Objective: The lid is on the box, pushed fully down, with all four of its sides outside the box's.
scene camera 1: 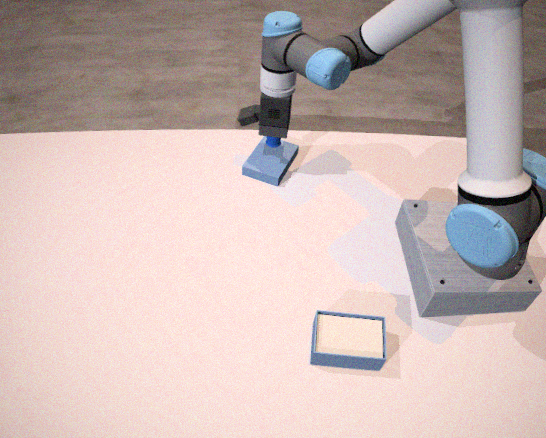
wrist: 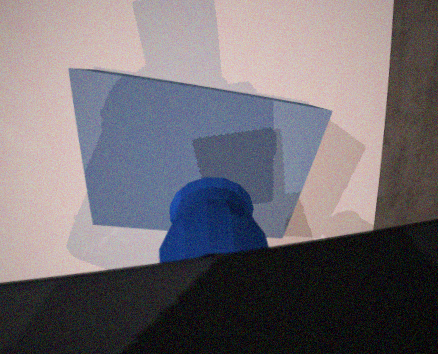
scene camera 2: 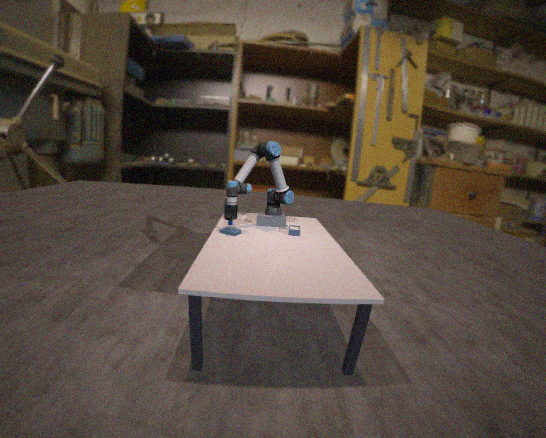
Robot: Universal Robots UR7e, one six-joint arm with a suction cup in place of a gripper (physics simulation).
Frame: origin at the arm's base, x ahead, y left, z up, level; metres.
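Where they show: end effector, tool point: (scene camera 1: 273, 142) (wrist: 212, 214) (scene camera 2: 230, 224); arm's base, origin of the base link: (scene camera 2: 273, 214).
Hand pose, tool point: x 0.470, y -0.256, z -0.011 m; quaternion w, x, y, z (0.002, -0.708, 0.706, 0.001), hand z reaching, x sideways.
Each offset is from my tool point to the top centre of the thing. Level surfaces: height alone.
The blue lid {dy +0.005, dx +0.003, dz -0.037 m} (scene camera 1: 267, 165) (scene camera 2: 230, 231) (wrist: 145, 150) lies flat on the table with its closed top up, turned at an angle, near the far edge in the scene camera 1 view. The box {dy +0.463, dx -0.193, dz -0.015 m} (scene camera 1: 345, 361) (scene camera 2: 294, 233) stands upright and uncovered toward the front, with blue walls and a cream surface inside the rim. The lid is well apart from the box. My gripper (scene camera 1: 273, 145) (scene camera 2: 230, 225) (wrist: 211, 186), a blue suction cup, points down close over the lid's far part and is open, with the suction off. The frames do not clearly show whether the cup touches the lid.
The arm's grey base block (scene camera 1: 430, 260) (scene camera 2: 271, 220) stands on the table {dz -0.063 m} (scene camera 1: 150, 300) (scene camera 2: 280, 270), to the right of the lid and behind the box. The table's far edge runs close behind the lid. Shadows of the arm fall across the lid and the table.
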